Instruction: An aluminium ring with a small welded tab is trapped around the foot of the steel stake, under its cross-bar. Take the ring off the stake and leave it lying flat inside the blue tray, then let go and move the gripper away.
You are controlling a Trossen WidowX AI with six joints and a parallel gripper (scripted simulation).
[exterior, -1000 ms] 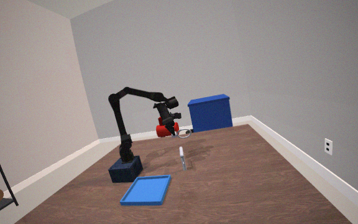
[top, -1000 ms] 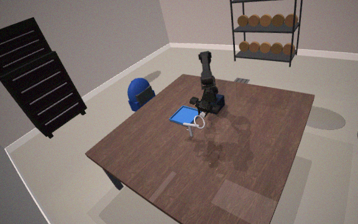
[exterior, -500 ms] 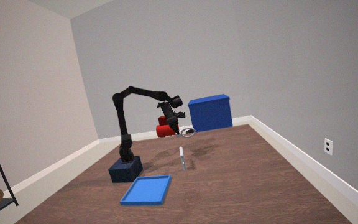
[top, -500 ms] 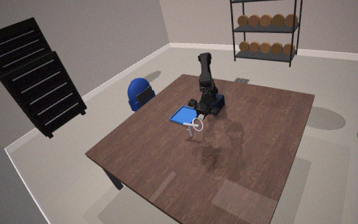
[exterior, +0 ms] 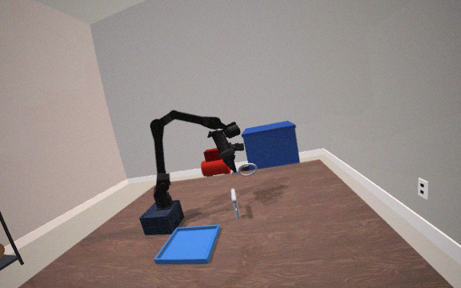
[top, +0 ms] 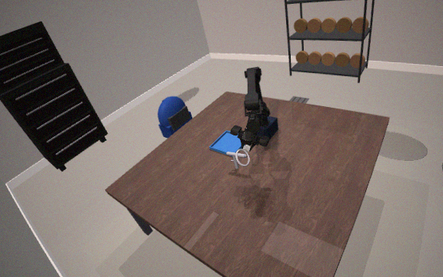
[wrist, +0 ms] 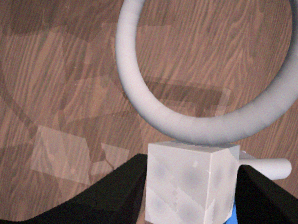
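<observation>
Right now my gripper tip is 240 mm to the left of the blue tray, 210 mm past it and 170 mm above it. Also, from my gripper tip: aluminium ring: 50 mm ahead, 10 mm to the left.
</observation>
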